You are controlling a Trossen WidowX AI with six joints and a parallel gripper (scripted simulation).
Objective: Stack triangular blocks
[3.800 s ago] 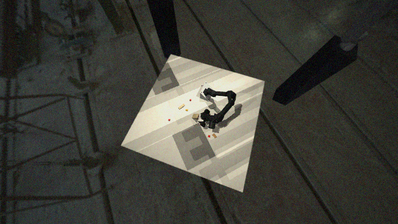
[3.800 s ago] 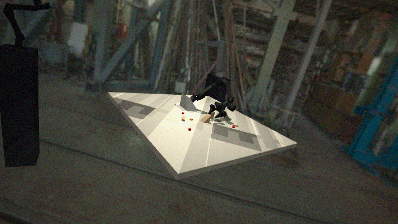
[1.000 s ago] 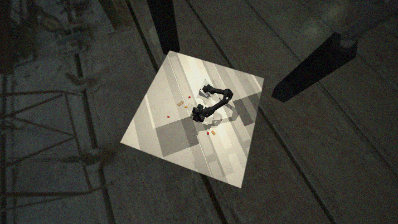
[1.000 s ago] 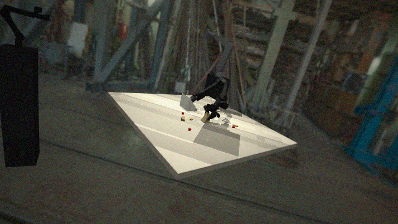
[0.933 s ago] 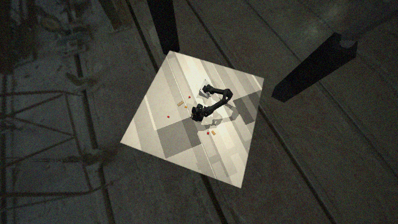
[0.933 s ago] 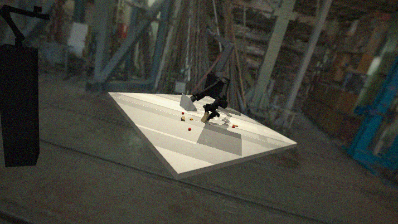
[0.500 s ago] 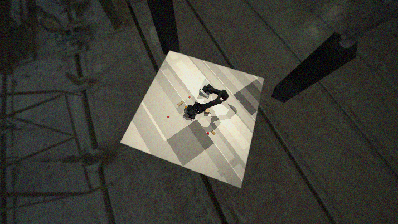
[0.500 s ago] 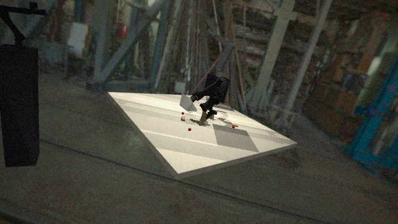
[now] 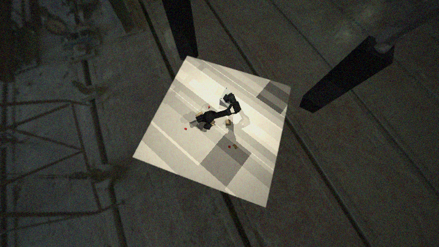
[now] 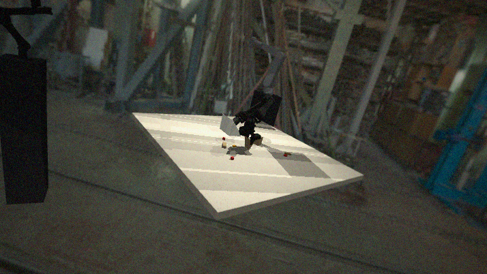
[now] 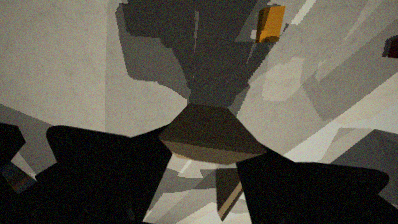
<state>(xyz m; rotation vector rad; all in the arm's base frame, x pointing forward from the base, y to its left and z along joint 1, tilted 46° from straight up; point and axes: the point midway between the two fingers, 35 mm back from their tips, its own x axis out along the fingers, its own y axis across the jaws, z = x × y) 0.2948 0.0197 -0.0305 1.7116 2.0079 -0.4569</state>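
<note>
My gripper tip is now 100 mm to the left of the small yellow block, 30 mm past it and 30 mm above it. From my gripper tip the other things lie so: brown wooden triangular block (10 mm above); tan block (170 mm to the right, 30 mm below, 30 mm behind).
</note>
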